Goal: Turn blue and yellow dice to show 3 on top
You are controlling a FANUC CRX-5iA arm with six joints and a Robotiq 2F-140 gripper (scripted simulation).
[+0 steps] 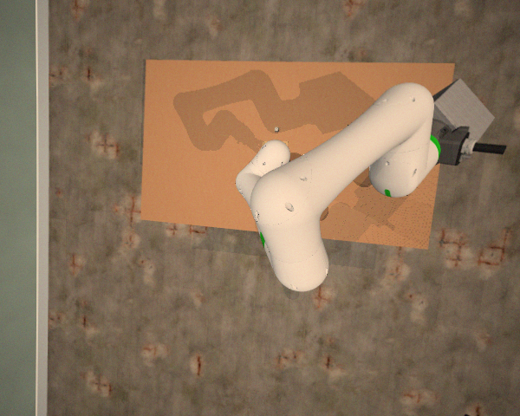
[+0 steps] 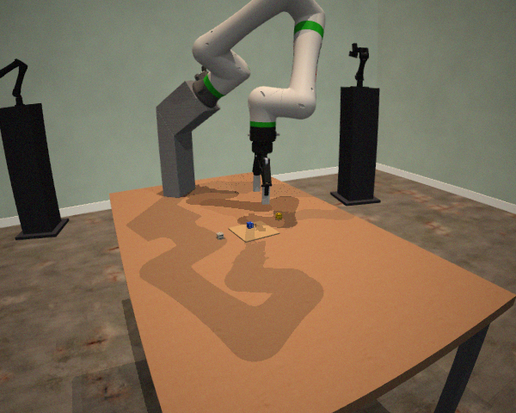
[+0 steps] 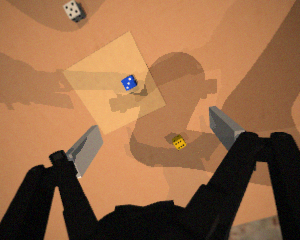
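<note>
Right now my hand is 40 mm past the yellow die, 80 mm to the right of it and 110 mm above it. Round my hand: blue die: 30 mm ahead, 50 mm to the right, 100 mm below; white die: 100 mm ahead, 170 mm to the right, 110 mm below; tan mat: 60 mm ahead, 40 mm to the right, 110 mm below.
</note>
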